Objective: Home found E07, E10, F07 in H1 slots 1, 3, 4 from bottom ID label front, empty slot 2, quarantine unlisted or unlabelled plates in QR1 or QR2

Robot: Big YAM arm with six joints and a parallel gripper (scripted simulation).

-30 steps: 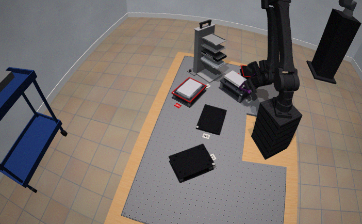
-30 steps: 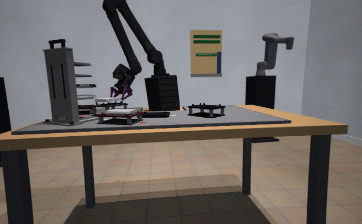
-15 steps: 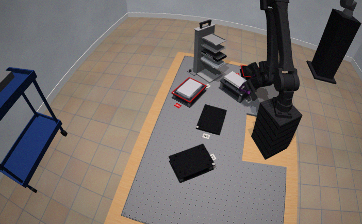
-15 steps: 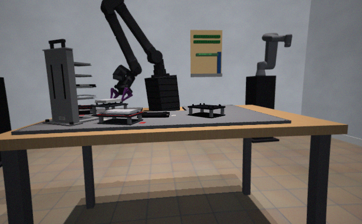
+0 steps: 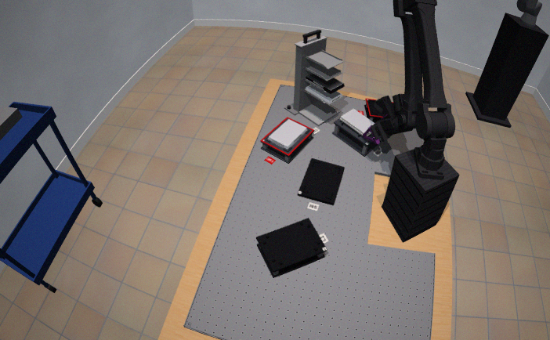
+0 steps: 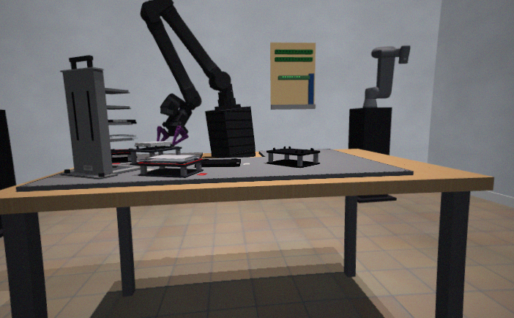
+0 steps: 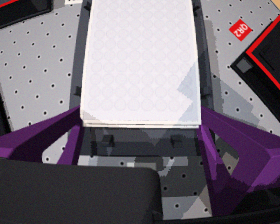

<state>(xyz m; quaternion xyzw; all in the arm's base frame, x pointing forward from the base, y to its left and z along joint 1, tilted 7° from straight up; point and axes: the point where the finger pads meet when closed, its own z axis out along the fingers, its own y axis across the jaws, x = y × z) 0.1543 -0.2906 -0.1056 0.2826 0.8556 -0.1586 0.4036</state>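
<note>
Right now the regrip nest is 40 mm ahead of my hand, 30 mm to the right of it and 20 mm below it. Also, from my hand: RG label: 80 mm below, 40 mm behind, 30 mm to the left; QR2 label: 200 mm to the right, 80 mm below, 20 mm ahead; H1 deck label: 210 mm ahead, 80 mm below, 40 mm to the right.
</note>
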